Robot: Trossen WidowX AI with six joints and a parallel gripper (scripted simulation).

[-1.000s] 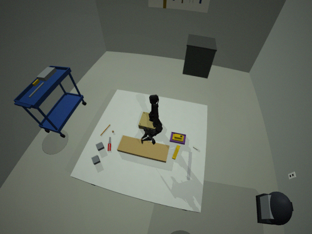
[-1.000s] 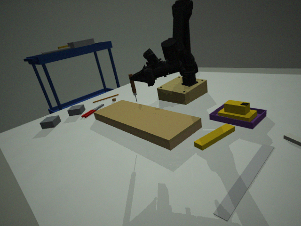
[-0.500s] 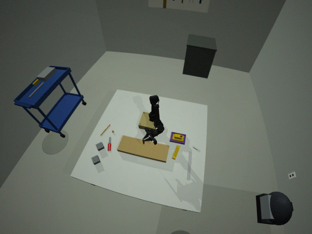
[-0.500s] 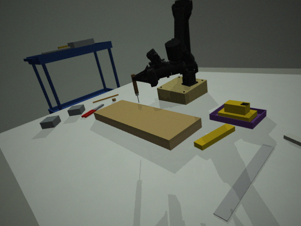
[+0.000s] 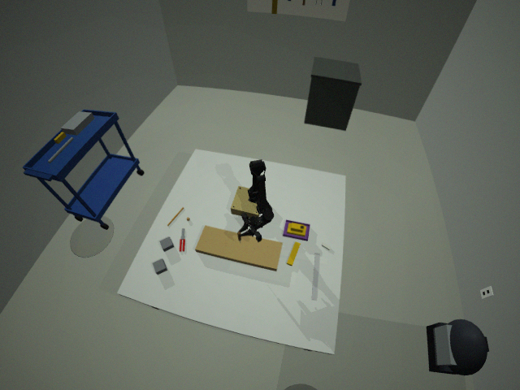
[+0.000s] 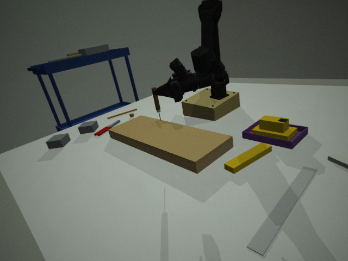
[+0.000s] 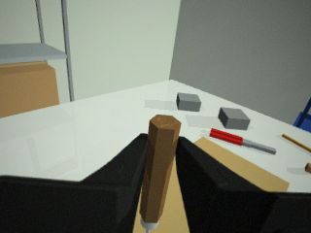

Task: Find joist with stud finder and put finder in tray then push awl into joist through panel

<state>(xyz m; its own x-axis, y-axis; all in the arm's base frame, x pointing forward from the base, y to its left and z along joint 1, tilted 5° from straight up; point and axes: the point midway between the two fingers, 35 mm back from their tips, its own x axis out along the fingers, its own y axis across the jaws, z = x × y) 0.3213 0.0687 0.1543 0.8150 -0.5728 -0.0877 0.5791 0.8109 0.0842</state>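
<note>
Now: the awl 60 mm below my gripper tip. The rest, counted from my gripper tip: purple tray: 260 mm behind, 290 mm to the left, 190 mm below; yellow bar: 100 mm behind, 320 mm to the left, 190 mm below; yellow stud finder: 270 mm behind, 300 mm to the left, 150 mm below.
</note>
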